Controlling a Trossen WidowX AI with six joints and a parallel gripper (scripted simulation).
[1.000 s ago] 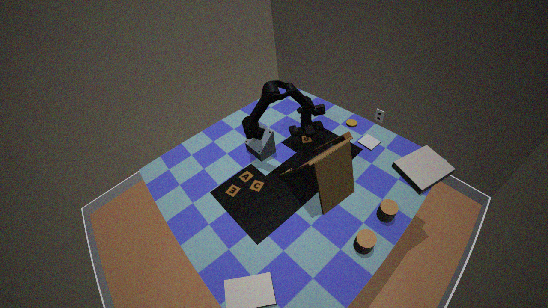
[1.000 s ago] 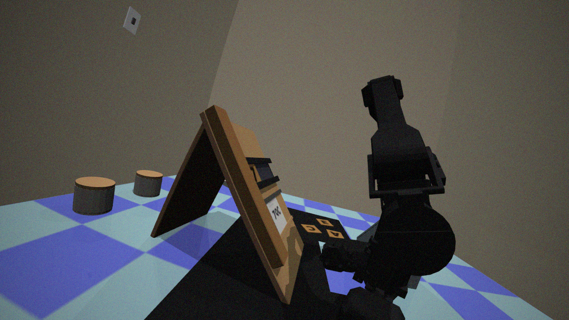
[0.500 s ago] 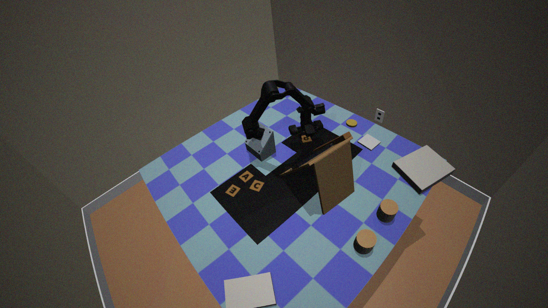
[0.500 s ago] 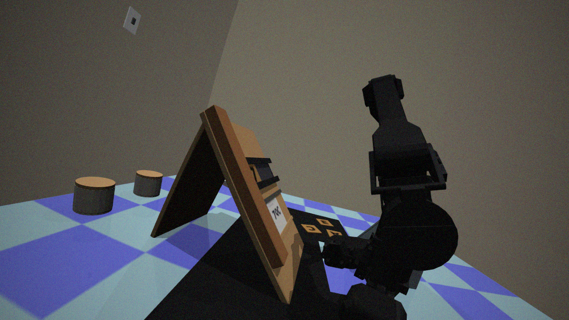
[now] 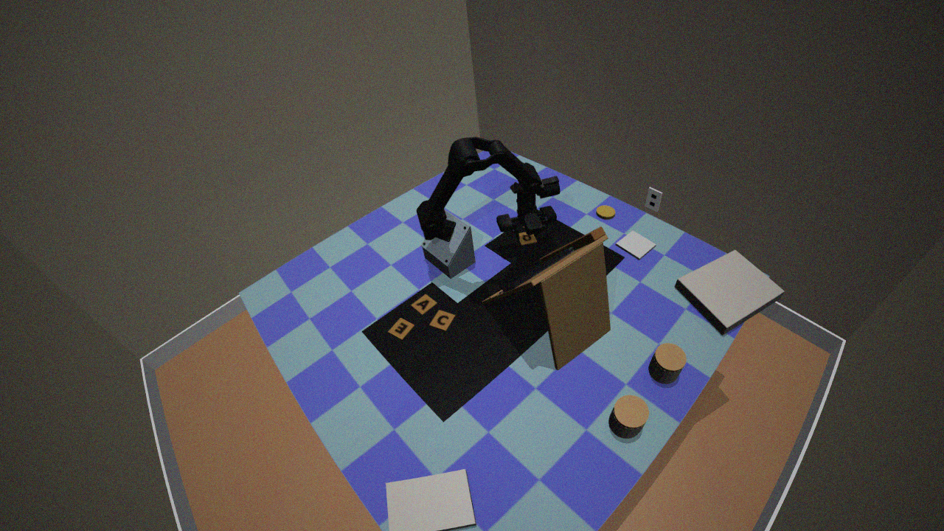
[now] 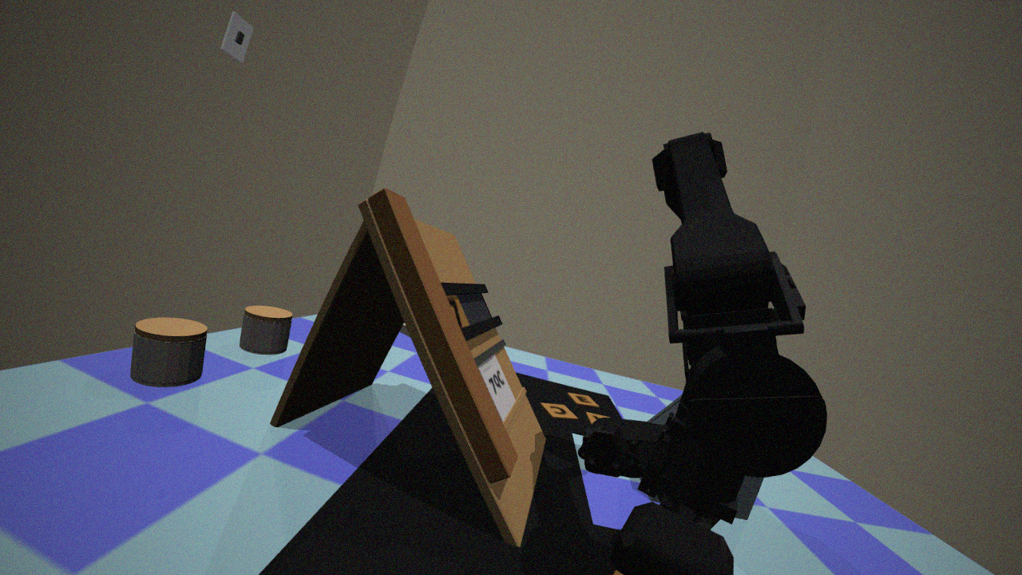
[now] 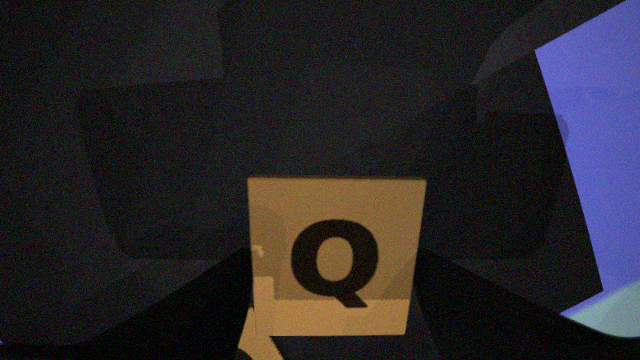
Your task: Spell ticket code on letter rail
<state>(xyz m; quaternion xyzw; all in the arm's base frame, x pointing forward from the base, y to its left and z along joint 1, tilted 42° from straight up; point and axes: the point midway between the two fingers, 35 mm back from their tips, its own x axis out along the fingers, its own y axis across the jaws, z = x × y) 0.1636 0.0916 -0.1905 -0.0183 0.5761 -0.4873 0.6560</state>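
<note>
My gripper tip is now 21 cm to the left of the white ticket, 14 cm short of it and 8 cm below it. From my gripper tip the other things lie so: black mat (22 cm to the right, 3 cm ahead, 2 cm below); small white plate (31 cm ahead, 20 cm to the left, 2 cm below); q tile (right at my gripper tip).
</note>
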